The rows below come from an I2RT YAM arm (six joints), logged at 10 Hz.
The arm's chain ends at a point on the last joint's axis. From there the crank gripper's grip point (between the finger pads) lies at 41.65 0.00 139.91 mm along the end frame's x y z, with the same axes.
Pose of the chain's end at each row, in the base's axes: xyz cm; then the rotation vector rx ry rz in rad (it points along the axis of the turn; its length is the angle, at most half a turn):
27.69 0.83 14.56 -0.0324 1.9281 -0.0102
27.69 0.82 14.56 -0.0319 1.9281 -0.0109
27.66 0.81 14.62 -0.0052 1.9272 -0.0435
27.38 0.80 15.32 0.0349 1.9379 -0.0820
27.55 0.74 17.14 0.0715 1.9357 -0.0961
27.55 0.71 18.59 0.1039 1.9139 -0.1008
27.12 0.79 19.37 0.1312 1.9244 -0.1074
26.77 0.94 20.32 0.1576 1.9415 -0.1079
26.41 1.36 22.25 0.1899 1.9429 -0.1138
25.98 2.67 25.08 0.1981 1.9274 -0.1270
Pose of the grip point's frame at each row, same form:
39.34 0.84 5.76 -0.0324 1.9281 -0.0102
39.34 0.82 5.76 -0.0319 1.9281 -0.0109
39.31 0.32 5.84 -0.0052 1.9272 -0.0435
38.90 -0.30 6.42 0.0349 1.9379 -0.0820
39.05 -0.67 8.26 0.0715 1.9357 -0.0961
39.20 -0.89 9.94 0.1039 1.9139 -0.1008
38.64 -0.98 10.58 0.1312 1.9244 -0.1074
38.11 -0.92 11.31 0.1576 1.9415 -0.1079
37.68 -0.68 13.20 0.1899 1.9429 -0.1138
37.35 0.42 16.20 0.1981 1.9274 -0.1270

